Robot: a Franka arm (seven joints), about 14 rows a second.
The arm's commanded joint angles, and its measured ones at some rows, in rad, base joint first. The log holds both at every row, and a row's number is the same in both.
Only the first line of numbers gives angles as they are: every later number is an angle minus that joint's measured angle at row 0.
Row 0, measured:
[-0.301 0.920 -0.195 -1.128 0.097 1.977 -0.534]
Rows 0 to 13, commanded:
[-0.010 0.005 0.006 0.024 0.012 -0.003 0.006]
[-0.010 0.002 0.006 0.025 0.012 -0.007 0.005]
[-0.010 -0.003 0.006 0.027 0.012 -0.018 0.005]
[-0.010 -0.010 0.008 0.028 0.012 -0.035 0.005]
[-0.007 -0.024 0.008 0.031 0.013 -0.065 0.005]
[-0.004 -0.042 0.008 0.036 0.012 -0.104 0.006]
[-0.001 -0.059 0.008 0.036 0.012 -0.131 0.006]
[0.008 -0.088 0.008 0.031 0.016 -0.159 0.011]
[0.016 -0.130 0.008 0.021 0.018 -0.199 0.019]
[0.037 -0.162 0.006 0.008 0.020 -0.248 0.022]
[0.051 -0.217 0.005 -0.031 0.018 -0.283 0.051]
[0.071 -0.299 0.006 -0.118 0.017 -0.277 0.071]
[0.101 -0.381 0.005 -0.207 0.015 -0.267 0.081]
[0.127 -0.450 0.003 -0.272 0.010 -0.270 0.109]
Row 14, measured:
[0.075 -0.255 0.006 -0.043 0.008 -0.284 0.062]
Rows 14 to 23, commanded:
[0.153 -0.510 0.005 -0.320 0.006 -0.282 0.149]
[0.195 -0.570 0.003 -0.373 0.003 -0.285 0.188]
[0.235 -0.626 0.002 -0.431 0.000 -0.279 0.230]
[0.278 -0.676 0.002 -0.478 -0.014 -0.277 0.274]
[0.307 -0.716 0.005 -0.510 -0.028 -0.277 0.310]
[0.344 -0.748 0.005 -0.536 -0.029 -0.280 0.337]
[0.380 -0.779 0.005 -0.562 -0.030 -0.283 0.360]
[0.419 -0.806 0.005 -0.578 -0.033 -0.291 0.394]
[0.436 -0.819 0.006 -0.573 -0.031 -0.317 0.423]
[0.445 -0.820 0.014 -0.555 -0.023 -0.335 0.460]
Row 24, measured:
[0.421 -0.765 0.012 -0.517 -0.015 -0.315 0.398]
